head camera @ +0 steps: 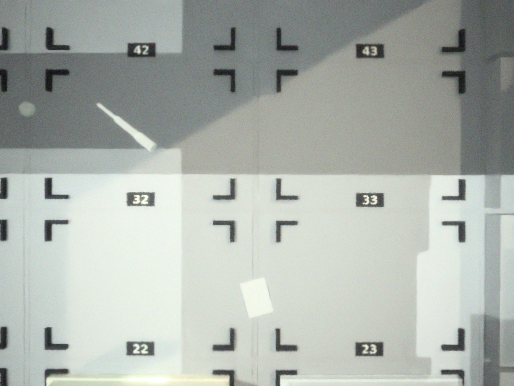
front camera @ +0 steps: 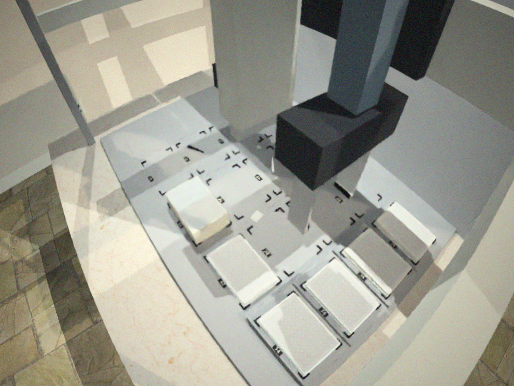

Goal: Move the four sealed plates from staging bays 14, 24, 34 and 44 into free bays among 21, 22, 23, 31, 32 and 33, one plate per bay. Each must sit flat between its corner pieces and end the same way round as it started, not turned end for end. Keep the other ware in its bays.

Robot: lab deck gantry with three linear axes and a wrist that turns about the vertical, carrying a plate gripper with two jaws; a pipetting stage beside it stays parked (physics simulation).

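Places are measured from the robot's base along level axes (x right, y ahead, z up), in millimetres.
Pixels of known places: gripper, fingertip midpoint: (front camera: 321, 207); robot's base, link origin: (front camera: 142, 163).
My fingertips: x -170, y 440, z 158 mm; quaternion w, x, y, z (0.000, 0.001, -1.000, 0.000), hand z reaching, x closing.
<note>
Ahead of a thing's pixels: the offset from my fingertips to its top centre. "spot": to the spot under its first point.
Four sealed plates with pale flat tops lie in the right-hand staging column in the front view: bay 14 plate @[dx +127, dy +116, dz -129 mm] (front camera: 299, 335), bay 24 plate (front camera: 341, 296) (head camera: 508, 290), bay 34 plate (front camera: 378, 260) (head camera: 507, 135) and bay 44 plate @[dx -194, dy +116, dz -129 mm] (front camera: 406, 231). The head view shows edges of the bay 24 and 34 plates at its right side. My gripper (front camera: 322, 207) is open, its two jaws apart with no plate between them. It is over the area of bays 33 and 43, left of the staged plates; its left jaw hides part of the deck. The gripper does not show in the head view.
A tall cream block @[dx +127, dy -212, dz -116 mm] (front camera: 198, 210) (head camera: 137, 381) sits in bay 12 and a white plate @[dx +127, dy -48, dz -143 mm] (front camera: 243, 270) (head camera: 370, 382) in bay 13. A small card @[dx +29, dy -129, dz -156 mm] (front camera: 258, 216) (head camera: 256, 298) lies between bays 22 and 23. A pipette tip @[spot: dx -91, dy -220, dz -152 mm] (head camera: 127, 127) lies in bay 32, a dark stick @[dx +30, dy -390, dz -150 mm] (front camera: 196, 149) near bay 21.
</note>
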